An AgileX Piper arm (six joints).
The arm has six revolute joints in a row. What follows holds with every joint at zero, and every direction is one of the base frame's.
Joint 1 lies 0.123 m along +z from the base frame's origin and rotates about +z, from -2.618 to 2.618 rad.
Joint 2 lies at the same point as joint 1 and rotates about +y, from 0 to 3.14 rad.
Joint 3 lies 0.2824 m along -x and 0.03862 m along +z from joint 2 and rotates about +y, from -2.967 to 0 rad.
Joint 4 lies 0.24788 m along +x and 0.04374 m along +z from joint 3 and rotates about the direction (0.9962, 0, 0.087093), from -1.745 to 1.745 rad.
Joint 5 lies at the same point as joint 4 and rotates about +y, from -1.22 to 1.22 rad.
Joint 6 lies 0.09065 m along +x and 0.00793 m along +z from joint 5 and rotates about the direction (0.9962, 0, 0.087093), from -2.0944 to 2.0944 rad.
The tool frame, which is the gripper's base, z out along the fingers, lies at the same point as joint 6; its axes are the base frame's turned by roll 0, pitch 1.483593 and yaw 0 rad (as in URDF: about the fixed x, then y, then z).
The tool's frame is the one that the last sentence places.
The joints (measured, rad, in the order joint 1, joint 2, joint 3, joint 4, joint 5, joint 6), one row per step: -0.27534, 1.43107, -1.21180, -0.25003, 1.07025, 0.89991; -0.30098, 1.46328, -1.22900, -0.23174, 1.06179, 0.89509; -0.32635, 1.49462, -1.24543, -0.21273, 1.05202, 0.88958; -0.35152, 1.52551, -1.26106, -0.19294, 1.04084, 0.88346; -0.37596, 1.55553, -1.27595, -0.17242, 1.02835, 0.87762; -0.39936, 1.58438, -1.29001, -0.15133, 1.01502, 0.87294; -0.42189, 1.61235, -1.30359, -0.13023, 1.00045, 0.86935; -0.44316, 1.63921, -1.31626, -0.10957, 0.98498, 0.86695; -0.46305, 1.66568, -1.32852, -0.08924, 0.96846, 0.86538; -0.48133, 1.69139, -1.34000, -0.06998, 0.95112, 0.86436
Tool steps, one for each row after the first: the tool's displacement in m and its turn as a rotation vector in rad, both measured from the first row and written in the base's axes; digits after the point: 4 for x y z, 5 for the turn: 0.0059, -0.0079, -0.0045, 0.01818, 0.00275, -0.02180; 0.0115, -0.0159, -0.0091, 0.03651, 0.00358, -0.04291; 0.0167, -0.0242, -0.0140, 0.05509, 0.00277, -0.06352; 0.0216, -0.0324, -0.0191, 0.07390, -0.00029, -0.08399; 0.0262, -0.0405, -0.0242, 0.09302, -0.00553, -0.10493; 0.0305, -0.0485, -0.0294, 0.11168, -0.01312, -0.12630; 0.0345, -0.0564, -0.0345, 0.12963, -0.02233, -0.14782; 0.0383, -0.0640, -0.0397, 0.14685, -0.03295, -0.16904; 0.0420, -0.0714, -0.0451, 0.16268, -0.04430, -0.18936
